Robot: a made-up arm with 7 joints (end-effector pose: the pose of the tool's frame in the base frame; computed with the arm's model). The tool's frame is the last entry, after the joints.
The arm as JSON. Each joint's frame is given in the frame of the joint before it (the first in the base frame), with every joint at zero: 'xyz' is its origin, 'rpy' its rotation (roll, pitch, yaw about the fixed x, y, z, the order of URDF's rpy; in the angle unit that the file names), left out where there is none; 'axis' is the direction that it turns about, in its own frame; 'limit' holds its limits. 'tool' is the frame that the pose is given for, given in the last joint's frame.
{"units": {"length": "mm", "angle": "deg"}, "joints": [
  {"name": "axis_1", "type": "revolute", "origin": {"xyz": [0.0, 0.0, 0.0]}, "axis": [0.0, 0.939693, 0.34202], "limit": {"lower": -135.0, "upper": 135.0}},
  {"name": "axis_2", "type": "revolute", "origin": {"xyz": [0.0, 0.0, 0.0]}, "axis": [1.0, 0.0, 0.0], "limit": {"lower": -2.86, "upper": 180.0}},
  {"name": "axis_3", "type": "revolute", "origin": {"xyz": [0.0, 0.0, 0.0]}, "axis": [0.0, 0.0, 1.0], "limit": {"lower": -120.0, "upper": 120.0}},
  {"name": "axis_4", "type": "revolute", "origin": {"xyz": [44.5, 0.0, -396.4]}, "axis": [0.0, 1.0, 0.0], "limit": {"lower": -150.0, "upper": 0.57}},
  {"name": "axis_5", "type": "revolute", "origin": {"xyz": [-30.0, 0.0, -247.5]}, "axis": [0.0, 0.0, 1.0], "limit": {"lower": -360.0, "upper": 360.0}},
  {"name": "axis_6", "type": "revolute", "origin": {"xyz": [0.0, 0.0, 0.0]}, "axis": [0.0, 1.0, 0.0], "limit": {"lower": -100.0, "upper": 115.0}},
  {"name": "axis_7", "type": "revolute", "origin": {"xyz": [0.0, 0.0, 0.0]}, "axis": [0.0, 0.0, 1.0], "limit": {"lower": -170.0, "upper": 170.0}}
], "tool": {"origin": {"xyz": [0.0, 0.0, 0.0]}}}
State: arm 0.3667 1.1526 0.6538 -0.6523 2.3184 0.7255 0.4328
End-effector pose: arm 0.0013 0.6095 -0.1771 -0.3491 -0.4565 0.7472 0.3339
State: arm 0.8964 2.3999 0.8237 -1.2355 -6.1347 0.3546 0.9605
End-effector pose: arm 0.4328 0.2979 0.2282 0.4879 -0.5776 -0.2612 0.6001
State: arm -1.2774 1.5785 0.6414 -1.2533 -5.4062 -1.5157 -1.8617
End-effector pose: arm 0.0777 0.4262 0.3709 -0.6267 0.2551 -0.5729 0.4626
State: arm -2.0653 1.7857 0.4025 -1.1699 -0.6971 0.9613 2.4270
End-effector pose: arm -0.1416 0.4306 0.3654 0.3766 0.6497 -0.3592 0.5541
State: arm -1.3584 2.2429 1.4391 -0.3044 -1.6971 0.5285 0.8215
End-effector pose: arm -0.2793 0.5203 0.2663 0.5144 -0.4448 0.7308 0.0585
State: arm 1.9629 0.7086 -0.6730 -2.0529 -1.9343 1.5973 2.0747
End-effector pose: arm -0.4059 -0.0274 -0.0814 0.4960 -0.2795 0.0865 0.8175
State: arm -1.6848 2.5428 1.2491 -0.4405 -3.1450 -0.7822 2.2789
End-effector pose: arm -0.4654 0.4241 0.1393 0.4514 -0.6266 0.5996 0.2101
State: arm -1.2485 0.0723 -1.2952 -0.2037 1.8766 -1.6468 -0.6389
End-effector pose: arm 0.5777 -0.1627 -0.2446 0.1664 -0.9561 0.0930 0.2227
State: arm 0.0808 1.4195 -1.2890 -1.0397 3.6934 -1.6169 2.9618
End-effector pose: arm 0.0296 0.5076 -0.3167 0.3970 0.6815 -0.1968 0.5824
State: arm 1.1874 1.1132 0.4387 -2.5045 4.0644 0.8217 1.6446
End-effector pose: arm -0.0122 0.2759 -0.1290 0.4920 -0.6986 -0.4396 0.2769
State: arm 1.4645 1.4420 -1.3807 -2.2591 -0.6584 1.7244 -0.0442
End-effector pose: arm -0.3357 0.1396 -0.0388 0.0229 0.4974 -0.7001 0.5118
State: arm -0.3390 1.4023 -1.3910 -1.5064 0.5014 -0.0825 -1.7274
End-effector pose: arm 0.2039 0.3733 -0.3139 0.2396 -0.1370 -0.9557 0.1026
